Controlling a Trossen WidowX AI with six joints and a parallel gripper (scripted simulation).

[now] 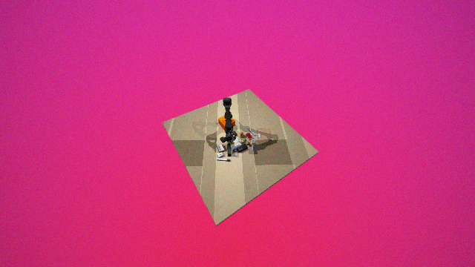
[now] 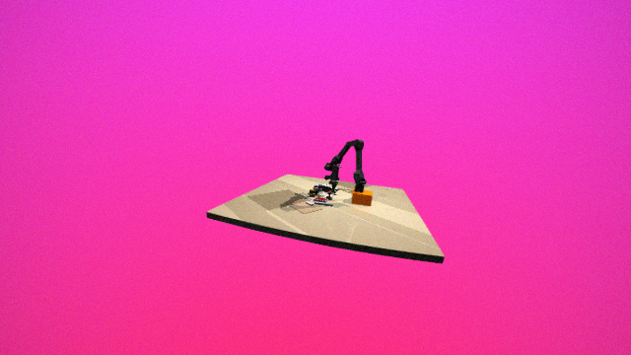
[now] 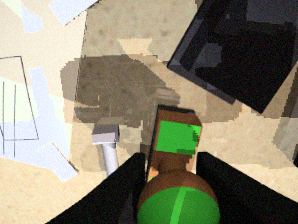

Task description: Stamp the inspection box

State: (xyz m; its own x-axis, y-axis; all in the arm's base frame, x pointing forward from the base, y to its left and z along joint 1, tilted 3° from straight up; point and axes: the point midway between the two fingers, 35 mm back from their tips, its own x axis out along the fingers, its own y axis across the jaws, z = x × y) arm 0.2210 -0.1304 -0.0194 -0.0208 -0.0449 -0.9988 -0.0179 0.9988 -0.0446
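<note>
The ink pad lies 5 cm ahead of my gripper tip, 25 cm to the left of it and 2 cm below it. The rest, counted from my gripper tip: long dark flat slab: 9 cm ahead, 5 cm to the right, 1 cm below; then white card: 3 cm ahead, 8 cm to the left, 3 cm below; then stamp with blue knob: 12 cm ahead, 1 cm below.
</note>
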